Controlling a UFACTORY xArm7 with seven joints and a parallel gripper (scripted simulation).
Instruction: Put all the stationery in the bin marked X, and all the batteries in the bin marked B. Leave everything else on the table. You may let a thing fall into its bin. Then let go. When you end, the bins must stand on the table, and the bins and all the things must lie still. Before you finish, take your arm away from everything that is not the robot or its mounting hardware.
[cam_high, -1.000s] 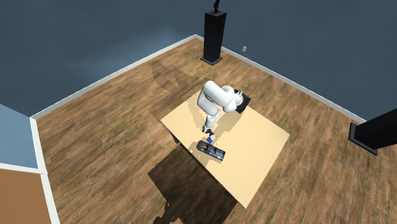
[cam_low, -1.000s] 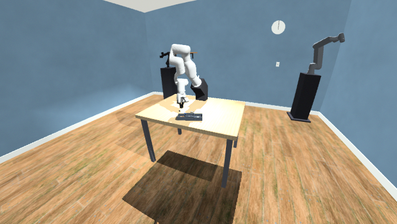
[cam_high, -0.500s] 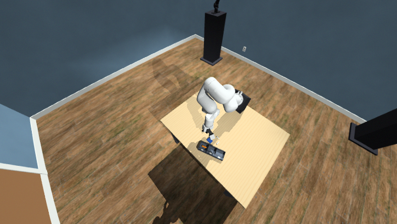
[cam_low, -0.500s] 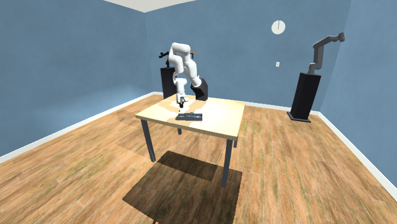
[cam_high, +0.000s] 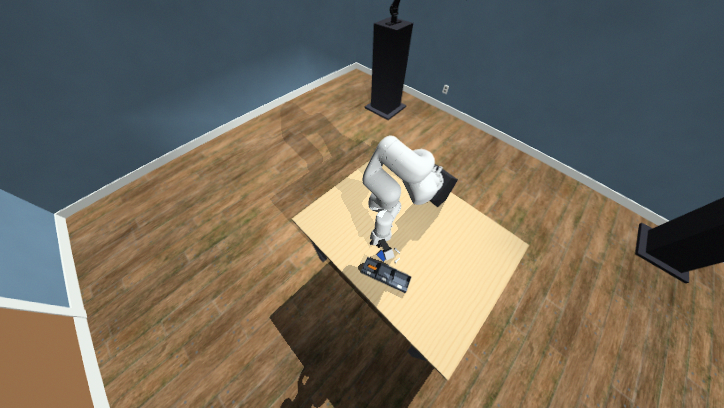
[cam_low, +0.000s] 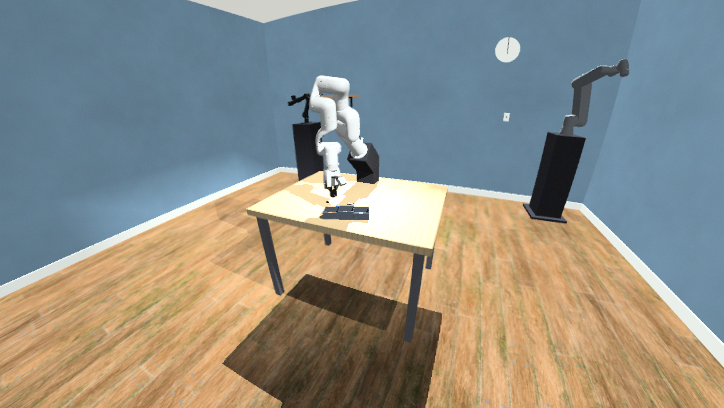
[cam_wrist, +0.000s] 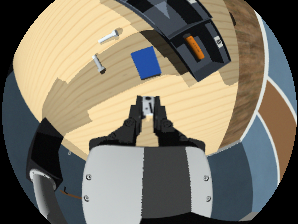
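My gripper is now 120 mm to the right of the dark double bin, 90 mm short of it and 70 mm above it. The rest, counted from my hand: pencil sharpener: 10 mm below; blue block: 80 mm below, 40 mm to the left, 20 mm ahead; small dark thing: 90 mm below, 70 mm to the right, 50 mm behind.
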